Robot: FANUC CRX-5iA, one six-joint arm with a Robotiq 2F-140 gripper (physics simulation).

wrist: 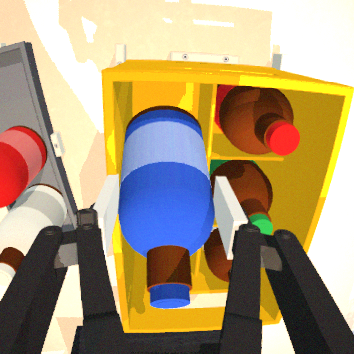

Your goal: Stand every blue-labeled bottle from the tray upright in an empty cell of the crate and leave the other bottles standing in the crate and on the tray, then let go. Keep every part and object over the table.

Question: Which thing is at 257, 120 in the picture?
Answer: A red-capped brown bottle.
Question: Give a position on a green-capped brown bottle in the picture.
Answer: At 252, 188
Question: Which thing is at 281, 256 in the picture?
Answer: My gripper.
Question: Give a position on a blue-labeled bottle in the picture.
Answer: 165, 212
